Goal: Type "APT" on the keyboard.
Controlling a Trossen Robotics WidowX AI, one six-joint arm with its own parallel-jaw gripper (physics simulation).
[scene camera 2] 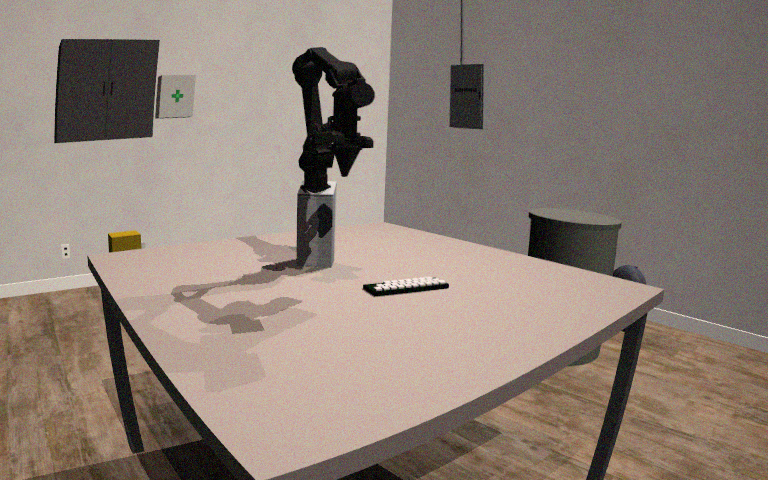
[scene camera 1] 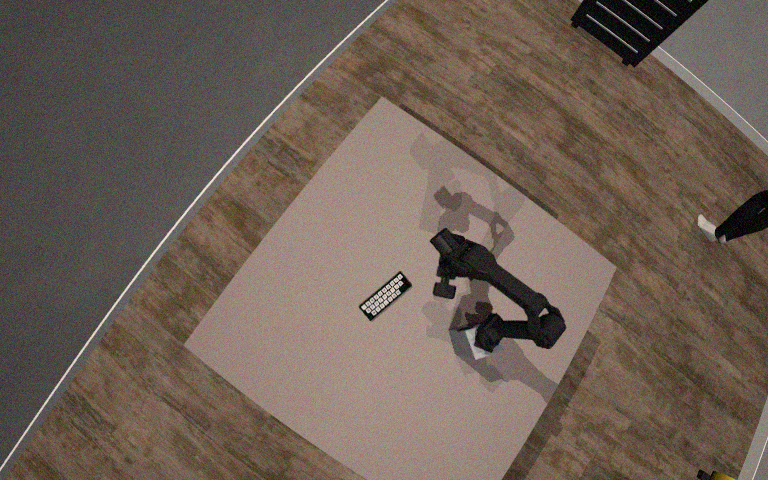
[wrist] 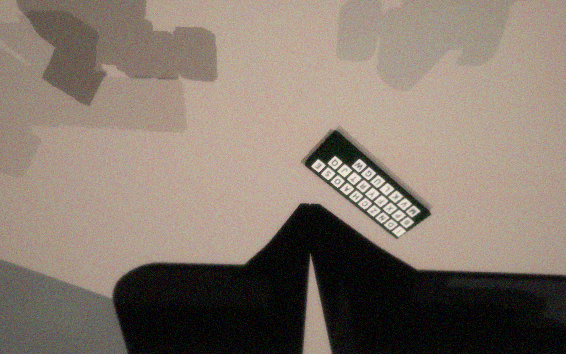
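Where they show: gripper, between the fingertips: [scene camera 2: 344, 176] [scene camera 1: 440, 267] [wrist: 308, 213]; arm's base, origin of its link: [scene camera 2: 315, 187] [scene camera 1: 485, 340].
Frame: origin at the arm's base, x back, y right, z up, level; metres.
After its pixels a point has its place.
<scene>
A small dark green keyboard [scene camera 1: 385, 296] {y 0.018, x -0.347, z -0.203 m} [scene camera 2: 406, 285] {y 0.044, x -0.363, z -0.203 m} [wrist: 367, 185] {y 0.028, x -0.337, z -0.203 m} with white keys lies flat on the table. In the wrist view its letters appear upside down and slanted. The A key [wrist: 346, 188] {y 0.056, x -0.351, z -0.203 m} is in the row nearest the fingers, the T key [wrist: 353, 178] {y 0.052, x -0.332, z -0.203 m} is in the middle row towards the upper left, and the P key [wrist: 398, 216] {y -0.038, x -0.376, z -0.203 m} is in the middle row towards the lower right. My gripper [scene camera 2: 344, 174] {y 0.146, x -0.245, z 0.054 m} [wrist: 308, 213] {y 0.146, x -0.245, z 0.054 m} is shut and empty, pointing down high above the table. It touches no key. Its tips are hard to make out in scene camera 1.
The arm stands on a grey pedestal [scene camera 2: 307, 240] {y 0.046, x -0.019, z -0.145 m} on the square table [scene camera 1: 317, 254] {y 0.054, x -0.645, z -0.218 m} [scene camera 2: 453, 362] {y 0.335, x -0.680, z -0.219 m}. Arm shadows fall across the tabletop. A dark green barrel [scene camera 2: 573, 240] and a yellow box [scene camera 2: 124, 241] are beyond the table. Part of a person [scene camera 1: 743, 217] shows at the right edge of scene camera 1.
</scene>
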